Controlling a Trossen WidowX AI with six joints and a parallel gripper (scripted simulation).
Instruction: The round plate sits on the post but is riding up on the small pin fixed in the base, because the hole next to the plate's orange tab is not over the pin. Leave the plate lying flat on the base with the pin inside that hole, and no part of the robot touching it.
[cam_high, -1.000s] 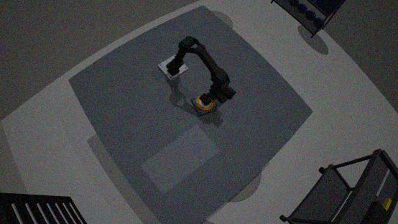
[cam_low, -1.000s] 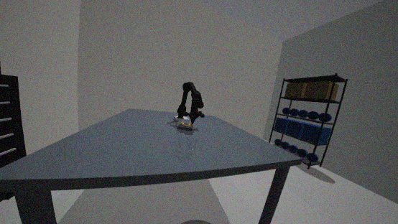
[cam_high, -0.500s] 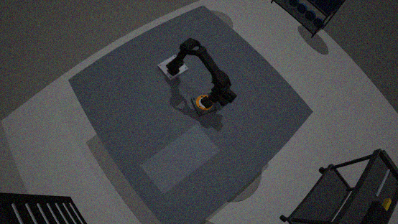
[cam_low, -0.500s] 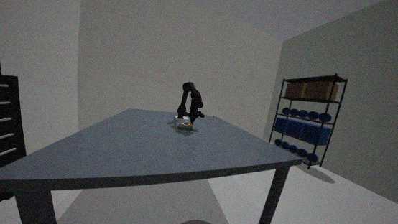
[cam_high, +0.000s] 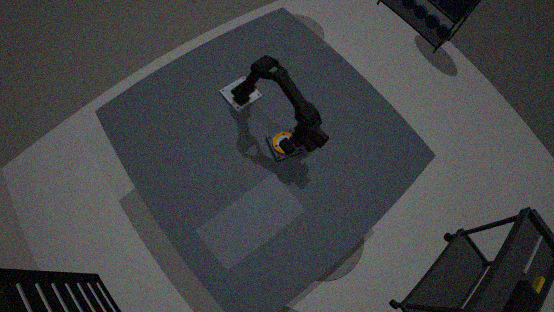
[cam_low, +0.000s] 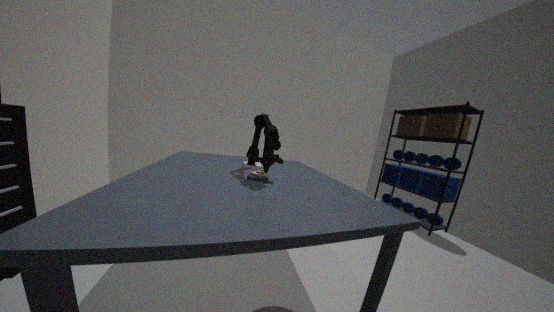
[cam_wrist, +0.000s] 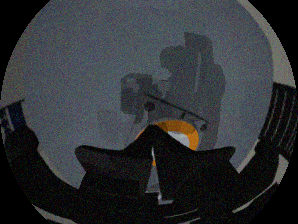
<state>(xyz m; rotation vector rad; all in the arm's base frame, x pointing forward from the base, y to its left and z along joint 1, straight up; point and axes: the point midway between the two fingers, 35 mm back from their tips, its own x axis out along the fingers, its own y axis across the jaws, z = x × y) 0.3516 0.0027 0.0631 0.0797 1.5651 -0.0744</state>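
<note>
The round plate is 30 mm behind my gripper tip, 20 mm to the right of it and 10 mm below it.
</note>
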